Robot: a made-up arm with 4 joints.
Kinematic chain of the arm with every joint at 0, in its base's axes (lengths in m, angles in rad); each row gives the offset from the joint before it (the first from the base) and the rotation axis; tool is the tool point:
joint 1: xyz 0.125 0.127 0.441 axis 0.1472 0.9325 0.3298
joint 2: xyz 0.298 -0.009 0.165 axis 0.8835 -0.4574 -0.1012
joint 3: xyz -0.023 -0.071 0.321 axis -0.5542 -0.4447 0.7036
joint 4: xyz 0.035 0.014 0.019 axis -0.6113 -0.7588 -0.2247
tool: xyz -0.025 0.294 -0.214
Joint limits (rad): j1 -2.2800..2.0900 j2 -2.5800..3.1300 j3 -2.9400..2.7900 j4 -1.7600..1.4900
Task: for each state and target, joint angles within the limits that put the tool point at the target. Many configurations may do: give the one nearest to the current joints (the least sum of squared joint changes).
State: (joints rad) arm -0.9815 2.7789 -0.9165 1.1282
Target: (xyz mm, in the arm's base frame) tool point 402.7 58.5 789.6
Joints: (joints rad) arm -0.4979 2.6653 -1.6789 1.4608
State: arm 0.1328 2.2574 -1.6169 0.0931
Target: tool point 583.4 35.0 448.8
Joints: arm 0.5993 2.1044 -1.6498 0.9037
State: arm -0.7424 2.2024 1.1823 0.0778
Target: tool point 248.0 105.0 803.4
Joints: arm -0.8147 2.2599 1.4967 0.0805
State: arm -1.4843 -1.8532 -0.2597 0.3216
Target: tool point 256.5 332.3 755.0
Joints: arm -1.6482 -1.3206 -0.2636 -0.1828
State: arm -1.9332 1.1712 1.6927 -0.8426
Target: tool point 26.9 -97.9 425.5
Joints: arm -1.9440 0.8891 2.2743 -1.3928
